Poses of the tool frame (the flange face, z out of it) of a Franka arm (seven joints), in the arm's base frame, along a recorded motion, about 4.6 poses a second.
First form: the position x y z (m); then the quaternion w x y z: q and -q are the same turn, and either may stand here.
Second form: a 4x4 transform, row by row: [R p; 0 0 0 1], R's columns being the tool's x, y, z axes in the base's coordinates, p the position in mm. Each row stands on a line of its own. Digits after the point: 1 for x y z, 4 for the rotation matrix.
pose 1, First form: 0.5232 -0.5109 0.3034 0.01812 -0.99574 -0.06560 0.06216
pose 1, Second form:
0.9837 0.1284 -0.1262 523.2
0.1329 -0.9907 0.0279 -510.9
-0.1214 -0.0442 -0.9916 303.4
0 0 0 1

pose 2, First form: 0.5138 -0.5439 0.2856 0.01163 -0.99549 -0.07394 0.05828
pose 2, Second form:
0.9823 0.1459 -0.1178 513.8
0.1486 -0.9888 0.0145 -543.9
-0.1143 -0.0318 -0.9929 285.6
0 0 0 1

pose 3, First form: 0.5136 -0.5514 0.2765 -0.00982 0.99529 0.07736 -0.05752
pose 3, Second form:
0.9814 0.1529 -0.1160 513.6
0.1551 -0.9878 0.0106 -551.4
-0.1130 -0.0284 -0.9932 276.5
0 0 0 1

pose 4, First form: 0.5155 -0.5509 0.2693 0.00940 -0.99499 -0.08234 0.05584
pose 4, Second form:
0.9802 0.1628 -0.1127 515.5
0.1649 -0.9863 0.0095 -550.9
-0.1096 -0.0279 -0.9936 269.3
0 0 0 1

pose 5, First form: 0.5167 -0.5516 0.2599 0.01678 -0.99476 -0.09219 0.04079
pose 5, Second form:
0.9797 0.1820 -0.0842 516.7
0.1848 -0.9824 0.0259 -551.6
-0.0781 -0.0409 -0.9961 259.9
0 0 0 1

